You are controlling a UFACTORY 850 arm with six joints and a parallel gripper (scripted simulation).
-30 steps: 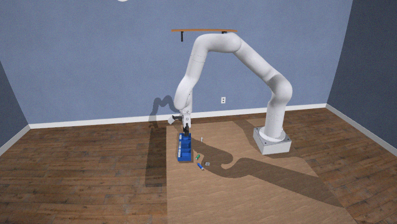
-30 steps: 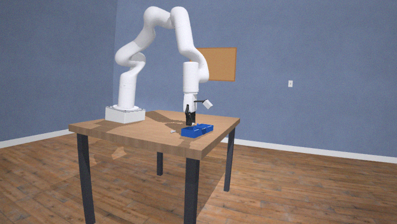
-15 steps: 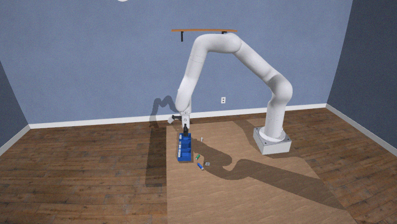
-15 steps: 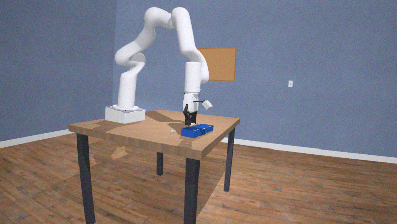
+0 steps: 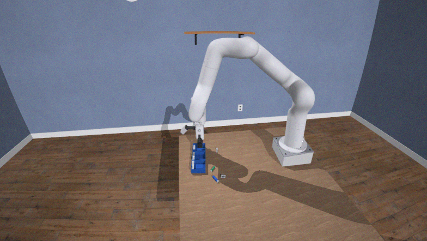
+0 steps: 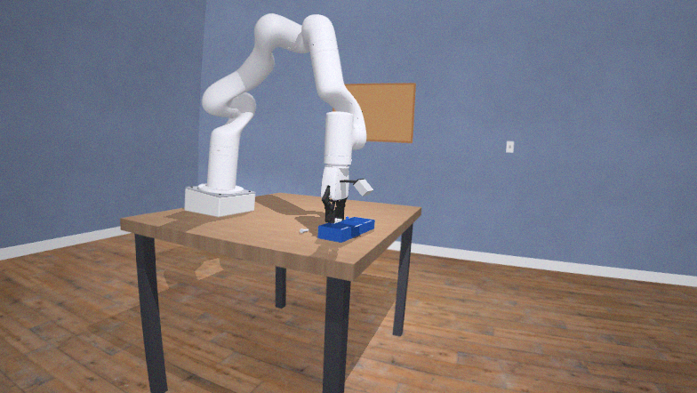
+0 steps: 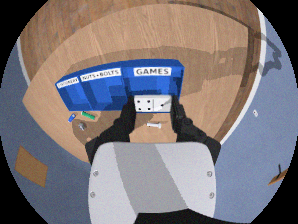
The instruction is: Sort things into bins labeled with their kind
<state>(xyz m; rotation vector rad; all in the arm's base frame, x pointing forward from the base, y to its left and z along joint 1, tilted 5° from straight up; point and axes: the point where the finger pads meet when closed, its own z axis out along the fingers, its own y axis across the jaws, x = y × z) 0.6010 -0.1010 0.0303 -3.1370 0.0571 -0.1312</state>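
Right now the white domino-like tile is 2 cm below my hand. From my hand the other things lie so: white bolt: 11 cm behind, 6 cm below; then joined blue bins: 8 cm to the left, 5 cm below, 1 cm ahead; then green cylinder: 18 cm to the left, 7 cm below, 7 cm behind.
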